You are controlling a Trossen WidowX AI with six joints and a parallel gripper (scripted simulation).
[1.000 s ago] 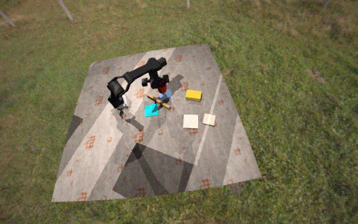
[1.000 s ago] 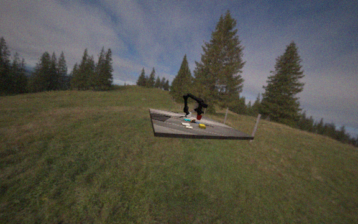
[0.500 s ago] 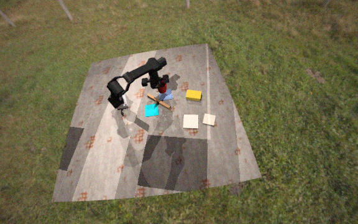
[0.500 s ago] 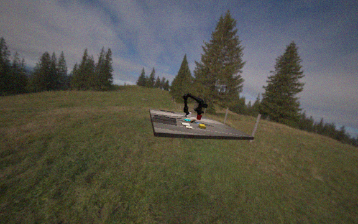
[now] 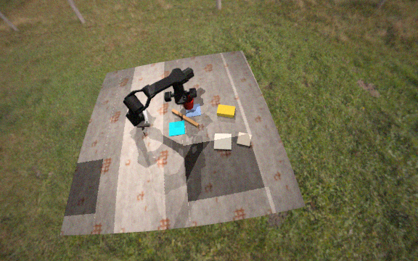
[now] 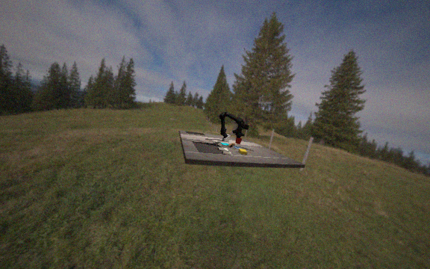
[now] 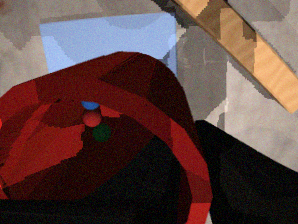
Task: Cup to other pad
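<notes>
Right now the cyan pad is 120 mm to the right of my gripper tip, 90 mm below it and 70 mm behind it. Round my gripper tip: red cup 30 mm ahead; light blue pad 90 mm below, 50 mm ahead; wooden stick 80 mm below, 60 mm to the right, 10 mm behind.
</notes>
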